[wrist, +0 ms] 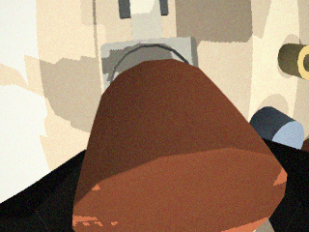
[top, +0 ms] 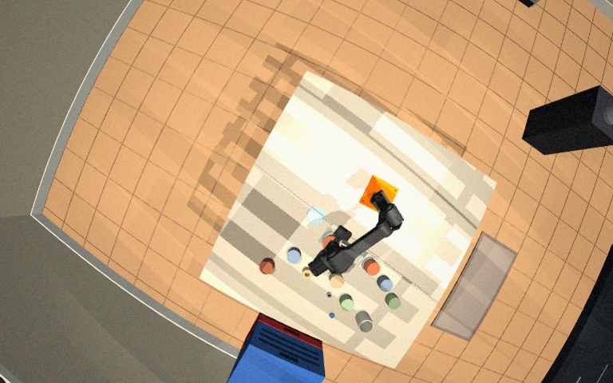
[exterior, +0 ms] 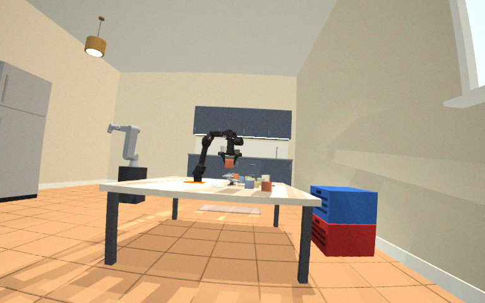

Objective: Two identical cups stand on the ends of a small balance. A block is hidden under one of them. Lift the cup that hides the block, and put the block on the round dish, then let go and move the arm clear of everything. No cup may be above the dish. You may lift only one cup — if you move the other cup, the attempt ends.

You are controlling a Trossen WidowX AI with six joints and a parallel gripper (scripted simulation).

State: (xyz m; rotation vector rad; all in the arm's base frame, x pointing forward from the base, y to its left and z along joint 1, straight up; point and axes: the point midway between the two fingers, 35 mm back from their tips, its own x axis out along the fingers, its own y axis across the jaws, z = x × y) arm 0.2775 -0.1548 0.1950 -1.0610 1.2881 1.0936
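My gripper tip is 7 cm past the pale blue round dish, 9 cm to the left of it and 17 cm above it. Round my gripper tip: balance 3 cm ahead, 13 cm to the left, 15 cm below.
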